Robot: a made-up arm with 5 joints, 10 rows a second.
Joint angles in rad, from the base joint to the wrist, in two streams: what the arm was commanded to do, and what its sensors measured. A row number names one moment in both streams.
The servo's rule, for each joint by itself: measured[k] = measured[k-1] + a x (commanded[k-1-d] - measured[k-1]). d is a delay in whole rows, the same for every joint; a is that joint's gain. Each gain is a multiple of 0.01, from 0.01 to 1. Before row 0 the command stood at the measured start. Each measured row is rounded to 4 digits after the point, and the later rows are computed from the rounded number. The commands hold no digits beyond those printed.
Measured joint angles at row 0: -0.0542, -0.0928, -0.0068, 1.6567, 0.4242
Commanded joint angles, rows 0 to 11: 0.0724, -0.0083, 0.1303, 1.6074, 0.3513; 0.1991, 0.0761, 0.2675, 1.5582, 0.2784; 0.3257, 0.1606, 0.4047, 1.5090, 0.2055; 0.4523, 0.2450, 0.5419, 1.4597, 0.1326; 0.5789, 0.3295, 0.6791, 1.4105, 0.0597; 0.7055, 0.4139, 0.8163, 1.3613, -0.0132; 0.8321, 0.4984, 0.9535, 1.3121, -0.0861; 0.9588, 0.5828, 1.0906, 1.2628, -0.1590; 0.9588, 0.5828, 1.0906, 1.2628, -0.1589; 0.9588, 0.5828, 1.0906, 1.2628, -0.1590; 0.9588, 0.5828, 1.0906, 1.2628, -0.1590; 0.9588, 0.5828, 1.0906, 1.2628, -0.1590
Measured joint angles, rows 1 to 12: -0.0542, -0.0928, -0.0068, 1.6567, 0.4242; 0.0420, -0.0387, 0.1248, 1.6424, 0.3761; 0.1614, 0.0348, 0.2618, 1.6180, 0.3116; 0.2863, 0.1153, 0.3990, 1.5864, 0.2416; 0.4125, 0.1983, 0.5362, 1.5497, 0.1697; 0.5390, 0.2823, 0.6734, 1.5093, 0.0971; 0.6655, 0.3665, 0.8106, 1.4664, 0.0243; 0.7921, 0.4509, 0.9478, 1.4217, -0.0486; 0.9188, 0.5353, 1.0849, 1.3756, -0.1215; 0.9492, 0.5657, 1.0904, 1.3429, -0.1462; 0.9565, 0.5766, 1.0906, 1.3197, -0.1546; 0.9582, 0.5806, 1.0906, 1.3032, -0.1575
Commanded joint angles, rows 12 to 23: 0.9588, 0.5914, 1.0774, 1.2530, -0.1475; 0.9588, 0.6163, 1.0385, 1.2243, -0.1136; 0.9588, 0.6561, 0.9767, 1.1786, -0.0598; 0.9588, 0.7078, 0.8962, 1.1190, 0.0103; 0.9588, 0.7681, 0.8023, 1.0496, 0.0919; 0.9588, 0.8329, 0.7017, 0.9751, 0.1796; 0.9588, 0.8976, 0.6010, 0.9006, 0.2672; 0.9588, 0.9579, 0.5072, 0.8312, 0.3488; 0.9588, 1.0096, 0.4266, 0.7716, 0.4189; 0.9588, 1.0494, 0.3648, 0.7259, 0.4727; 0.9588, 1.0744, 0.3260, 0.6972, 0.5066; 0.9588, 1.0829, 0.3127, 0.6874, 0.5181
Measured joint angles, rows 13 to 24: 0.9587, 0.5820, 1.0906, 1.2915, -0.1585; 0.9588, 0.5880, 1.0779, 1.2803, -0.1512; 0.9588, 0.6061, 1.0401, 1.2641, -0.1264; 0.9588, 0.6381, 0.9792, 1.2393, -0.0824; 0.9588, 0.6827, 0.8995, 1.2044, -0.0212; 0.9588, 0.7374, 0.8062, 1.1595, 0.0534; 0.9588, 0.7985, 0.7059, 1.1060, 0.1367; 0.9588, 0.8619, 0.6052, 1.0464, 0.2228; 0.9588, 0.9233, 0.5111, 0.9840, 0.3060; 0.9588, 0.9785, 0.4300, 0.9224, 0.3805; 0.9588, 1.0239, 0.3674, 0.8654, 0.4414; 0.9588, 1.0562, 0.3277, 0.8166, 0.4844
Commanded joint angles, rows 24 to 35: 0.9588, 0.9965, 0.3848, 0.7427, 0.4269; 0.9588, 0.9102, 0.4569, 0.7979, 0.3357; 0.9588, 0.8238, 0.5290, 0.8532, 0.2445; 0.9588, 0.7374, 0.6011, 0.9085, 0.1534; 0.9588, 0.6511, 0.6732, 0.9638, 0.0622; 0.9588, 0.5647, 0.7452, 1.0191, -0.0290; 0.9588, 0.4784, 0.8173, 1.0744, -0.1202; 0.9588, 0.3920, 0.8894, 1.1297, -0.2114; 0.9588, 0.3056, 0.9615, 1.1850, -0.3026; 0.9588, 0.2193, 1.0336, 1.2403, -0.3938; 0.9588, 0.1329, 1.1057, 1.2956, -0.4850; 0.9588, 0.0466, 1.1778, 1.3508, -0.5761
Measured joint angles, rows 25 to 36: 0.9588, 1.0733, 0.3133, 0.7791, 0.5066; 0.9588, 1.0241, 0.3819, 0.7685, 0.4540; 0.9588, 0.9512, 0.4539, 0.7770, 0.3759; 0.9588, 0.8697, 0.5260, 0.7991, 0.2892; 0.9588, 0.7850, 0.5981, 0.8308, 0.1996; 0.9588, 0.6993, 0.6702, 0.8694, 0.1089; 0.9588, 0.6132, 0.7422, 0.9128, 0.0179; 0.9588, 0.5269, 0.8143, 0.9597, -0.0732; 0.9588, 0.4406, 0.8864, 1.0090, -0.1644; 0.9588, 0.3542, 0.9585, 1.0600, -0.2556; 0.9588, 0.2679, 1.0306, 1.1123, -0.3468; 0.9588, 0.1815, 1.1027, 1.1655, -0.4380
